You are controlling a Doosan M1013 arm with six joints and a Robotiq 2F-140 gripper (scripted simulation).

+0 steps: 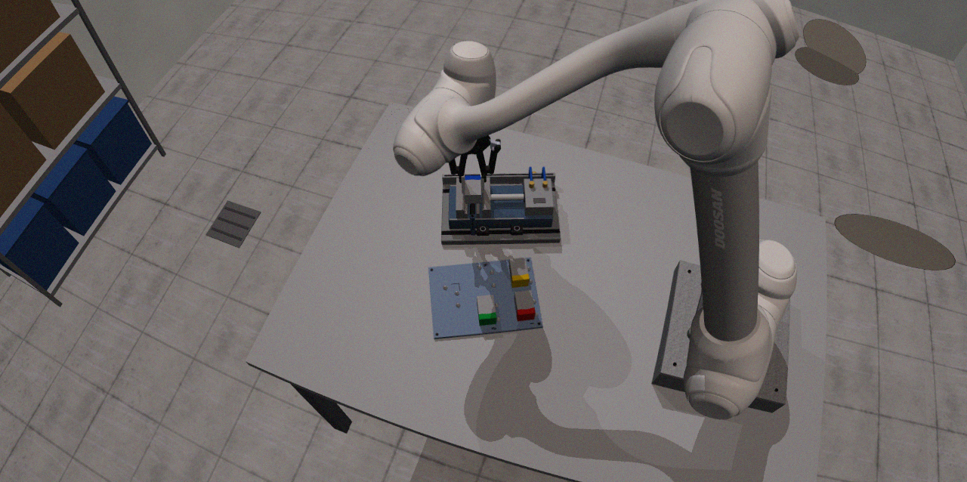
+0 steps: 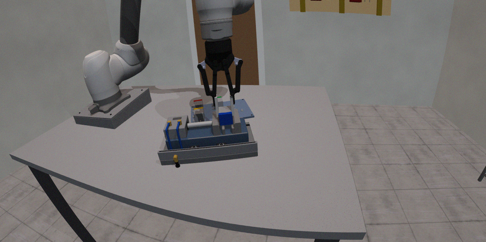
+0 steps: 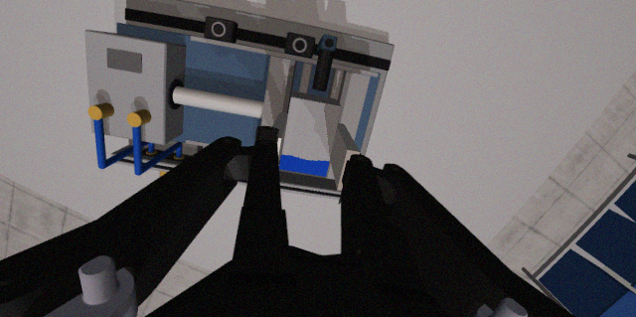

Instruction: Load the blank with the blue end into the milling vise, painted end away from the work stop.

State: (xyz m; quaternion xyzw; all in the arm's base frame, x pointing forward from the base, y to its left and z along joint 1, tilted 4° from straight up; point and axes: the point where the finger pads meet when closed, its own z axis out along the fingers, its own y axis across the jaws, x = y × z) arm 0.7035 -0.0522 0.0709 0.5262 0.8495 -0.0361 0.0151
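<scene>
The fixed jaw is 30 mm ahead of my hand, 20 mm to the left of it and 60 mm below it. The rest, counted from my hand: blue-ended blank (30 mm below); then black work stop rod (20 mm behind, 50 mm to the left, 50 mm below); then moving jaw (30 mm behind, 10 mm to the right, 60 mm below).
</scene>
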